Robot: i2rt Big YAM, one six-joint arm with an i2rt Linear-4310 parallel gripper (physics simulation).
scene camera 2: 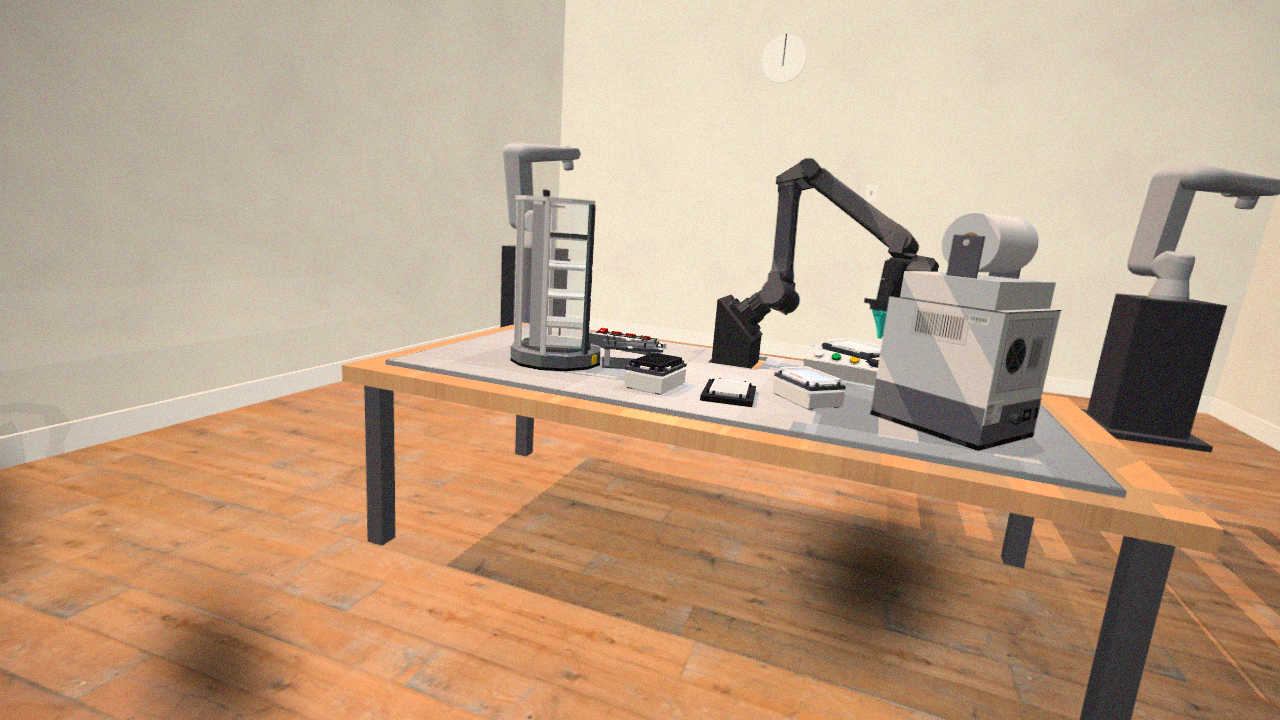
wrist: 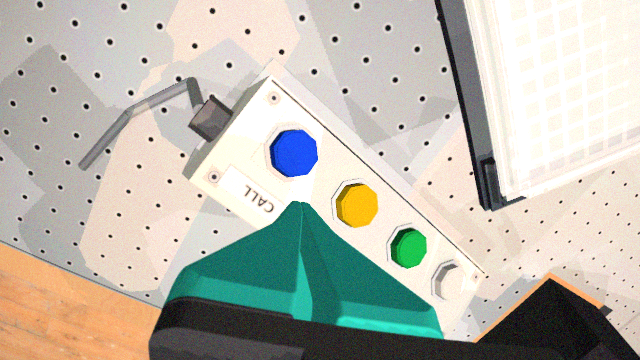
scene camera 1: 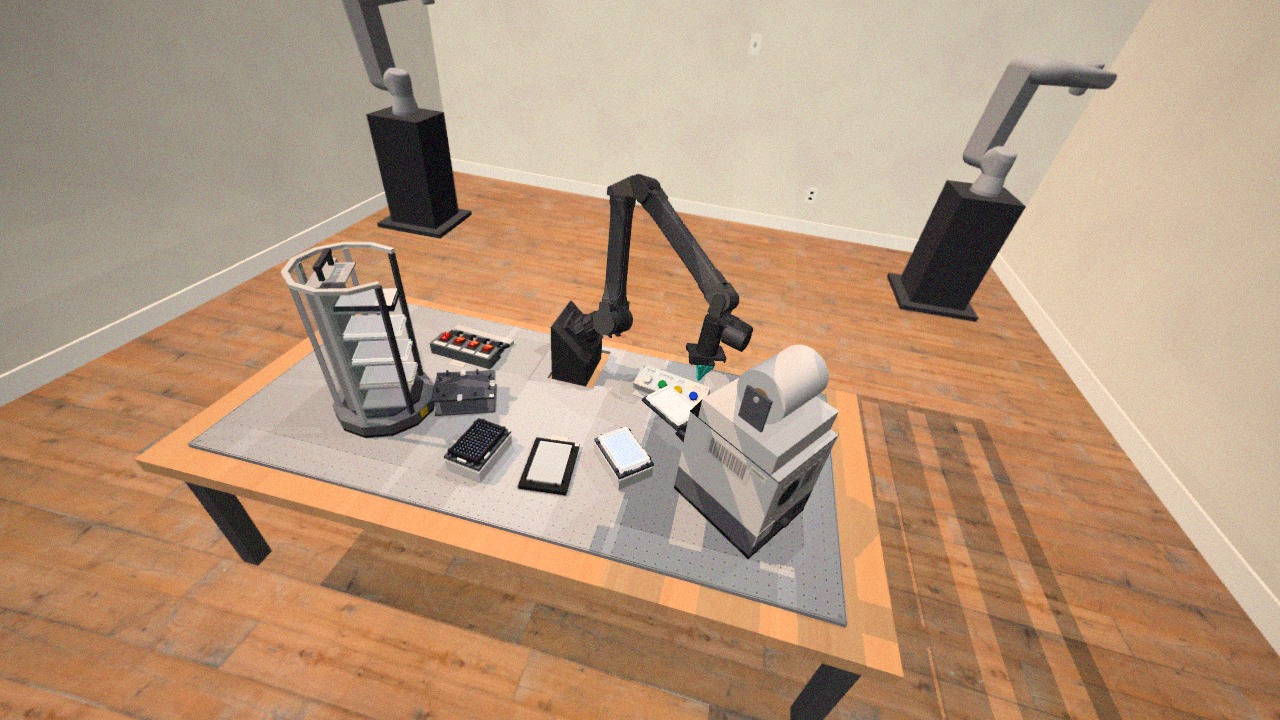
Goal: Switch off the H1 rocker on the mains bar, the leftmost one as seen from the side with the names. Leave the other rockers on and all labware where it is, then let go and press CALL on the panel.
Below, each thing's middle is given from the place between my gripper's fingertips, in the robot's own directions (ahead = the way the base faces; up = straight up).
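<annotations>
My hand is 7 cm above the blue button point(wrist: 294, 153) and 1 cm past it. Counted from my hand, the yellow button point(wrist: 356, 205) is 7 cm below, 2 cm behind and 5 cm to the right; the green button point(wrist: 408, 248) is 7 cm below, 3 cm behind and 10 cm to the right; and the white button point(wrist: 451, 281) is 7 cm below, 4 cm behind and 15 cm to the right.
</annotations>
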